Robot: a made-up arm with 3 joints.
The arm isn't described. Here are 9 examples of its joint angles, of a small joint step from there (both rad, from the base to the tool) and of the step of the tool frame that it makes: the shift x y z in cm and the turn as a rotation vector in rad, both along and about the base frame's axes.
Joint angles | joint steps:
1: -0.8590 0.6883 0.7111 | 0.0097 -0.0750 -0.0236
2: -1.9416 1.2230 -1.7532 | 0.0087 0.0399 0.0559
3: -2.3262 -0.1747 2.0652 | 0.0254 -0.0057 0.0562
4: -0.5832 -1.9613 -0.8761 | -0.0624 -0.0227 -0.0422
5: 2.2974 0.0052 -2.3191 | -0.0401 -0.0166 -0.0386
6: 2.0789 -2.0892 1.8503 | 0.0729 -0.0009 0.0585
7: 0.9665 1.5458 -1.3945 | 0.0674 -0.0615 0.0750
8: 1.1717 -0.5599 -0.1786 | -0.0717 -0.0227 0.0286
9: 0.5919 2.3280 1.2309 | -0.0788 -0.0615 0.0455
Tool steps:
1: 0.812 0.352 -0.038 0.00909 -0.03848 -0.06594
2: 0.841 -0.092 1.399 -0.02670 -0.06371 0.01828
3: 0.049 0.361 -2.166 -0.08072 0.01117 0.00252
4: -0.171 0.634 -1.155 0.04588 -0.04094 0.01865
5: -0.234 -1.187 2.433 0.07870 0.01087 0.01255
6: -0.151 1.923 -0.247 -0.04388 -0.04299 0.02709
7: -0.324 3.592 -0.142 -0.07153 0.02983 0.09221
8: 0.217 -0.699 -0.176 0.04764 -0.02359 0.01407
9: -1.369 -2.521 0.024 0.10899 -0.03450 0.06126
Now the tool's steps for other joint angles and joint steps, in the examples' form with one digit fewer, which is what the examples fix.
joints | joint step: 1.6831 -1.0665 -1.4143 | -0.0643 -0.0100 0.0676
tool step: -0.09 -1.75 -0.93 0.0319 -0.0584 0.0147
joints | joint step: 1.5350 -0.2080 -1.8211 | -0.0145 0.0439 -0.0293
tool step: 0.98 -0.50 0.90 0.0433 0.0073 -0.0436
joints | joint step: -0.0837 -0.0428 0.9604 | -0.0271 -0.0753 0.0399
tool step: 1.30 -0.12 -0.98 -0.0127 -0.0746 -0.0105
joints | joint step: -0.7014 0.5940 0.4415 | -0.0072 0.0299 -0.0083
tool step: 0.03 -0.16 0.30 0.0140 0.0258 0.0158
